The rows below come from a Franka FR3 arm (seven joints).
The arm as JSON. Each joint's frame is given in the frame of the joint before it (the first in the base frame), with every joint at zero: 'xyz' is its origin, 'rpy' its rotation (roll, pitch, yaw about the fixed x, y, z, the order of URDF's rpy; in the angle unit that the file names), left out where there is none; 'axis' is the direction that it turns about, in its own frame. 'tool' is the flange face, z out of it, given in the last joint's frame.
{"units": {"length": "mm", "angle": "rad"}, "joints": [
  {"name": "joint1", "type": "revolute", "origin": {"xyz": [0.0, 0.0, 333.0]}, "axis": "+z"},
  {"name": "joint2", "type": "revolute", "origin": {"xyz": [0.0, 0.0, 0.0], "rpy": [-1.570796, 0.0, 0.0]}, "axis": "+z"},
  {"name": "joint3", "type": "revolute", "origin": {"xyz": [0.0, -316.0, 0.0], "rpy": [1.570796, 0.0, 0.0]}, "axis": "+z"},
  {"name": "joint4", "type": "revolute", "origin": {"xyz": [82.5, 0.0, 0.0], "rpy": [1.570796, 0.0, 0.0]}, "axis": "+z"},
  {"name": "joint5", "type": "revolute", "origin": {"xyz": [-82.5, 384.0, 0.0], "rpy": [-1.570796, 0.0, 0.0]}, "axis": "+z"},
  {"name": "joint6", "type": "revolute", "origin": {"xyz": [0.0, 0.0, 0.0], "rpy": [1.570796, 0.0, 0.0]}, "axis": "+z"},
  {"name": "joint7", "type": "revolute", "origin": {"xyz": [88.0, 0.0, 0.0], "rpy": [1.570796, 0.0, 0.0]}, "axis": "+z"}
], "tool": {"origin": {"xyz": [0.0, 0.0, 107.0]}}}
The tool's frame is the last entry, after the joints.
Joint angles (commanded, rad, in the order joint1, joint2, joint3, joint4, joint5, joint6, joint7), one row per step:
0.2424, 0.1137, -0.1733, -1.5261, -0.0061, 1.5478, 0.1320
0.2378, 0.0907, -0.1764, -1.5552, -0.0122, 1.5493, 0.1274
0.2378, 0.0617, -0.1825, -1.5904, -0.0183, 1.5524, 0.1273
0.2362, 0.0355, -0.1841, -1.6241, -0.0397, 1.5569, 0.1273
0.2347, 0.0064, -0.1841, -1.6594, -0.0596, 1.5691, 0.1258
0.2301, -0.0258, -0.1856, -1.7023, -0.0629, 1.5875, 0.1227
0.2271, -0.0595, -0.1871, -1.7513, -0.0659, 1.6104, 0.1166
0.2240, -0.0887, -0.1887, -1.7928, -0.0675, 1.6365, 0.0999
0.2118, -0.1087, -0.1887, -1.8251, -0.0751, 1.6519, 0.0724
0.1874, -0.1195, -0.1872, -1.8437, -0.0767, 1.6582, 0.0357
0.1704, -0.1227, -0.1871, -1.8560, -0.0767, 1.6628, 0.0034
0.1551, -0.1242, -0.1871, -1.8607, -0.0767, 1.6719, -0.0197
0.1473, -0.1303, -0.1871, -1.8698, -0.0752, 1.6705, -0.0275
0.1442, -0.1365, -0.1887, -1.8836, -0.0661, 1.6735, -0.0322
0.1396, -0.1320, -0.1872, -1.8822, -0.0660, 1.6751, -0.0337
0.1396, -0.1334, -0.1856, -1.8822, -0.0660, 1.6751, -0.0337
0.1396, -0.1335, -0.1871, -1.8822, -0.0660, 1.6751, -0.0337
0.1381, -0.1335, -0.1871, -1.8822, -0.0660, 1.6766, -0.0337
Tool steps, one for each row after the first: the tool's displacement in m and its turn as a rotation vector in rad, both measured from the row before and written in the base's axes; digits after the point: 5 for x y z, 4 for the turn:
-0.00670, -0.00672, -0.00025, -0.0023, 0.0049, -0.0032
-0.00854, -0.00603, 0.00023, -0.0016, 0.0034, -0.0059
-0.00773, -0.00583, -0.00075, -0.0168, 0.0025, -0.0015
-0.00781, -0.00470, 0.00045, -0.0140, -0.0061, 0.0023
-0.00850, -0.00543, -0.00134, 0.0034, -0.0068, -0.0015
-0.00901, -0.00435, -0.00341, 0.0043, -0.0065, 0.0036
-0.00718, -0.00386, -0.00232, 0.0059, -0.0121, 0.0141
-0.00557, -0.00785, -0.00373, -0.0017, -0.0014, 0.0177
-0.00356, -0.01231, -0.00277, 0.0027, 0.0037, 0.0146
-0.00162, -0.00870, -0.00382, 0.0029, 0.0063, 0.0158
-0.00013, -0.00786, -0.00073, 0.0019, -0.0047, 0.0083
-0.00263, -0.00395, -0.00135, 0.0033, 0.0048, -0.0001
-0.00252, -0.00154, -0.00323, 0.0109, 0.0046, -0.0011
0.00120, -0.00142, -0.00145, -0.0007, 0.0015, -0.0016
-0.00026, 0.00081, 0.00073, 0.0000, -0.0014, 0.0016
-0.00007, -0.00081, 0.00003, 0.0002, -0.0001, -0.0015
0.00012, -0.00077, 0.00012, -0.0001, -0.0015, -0.0014

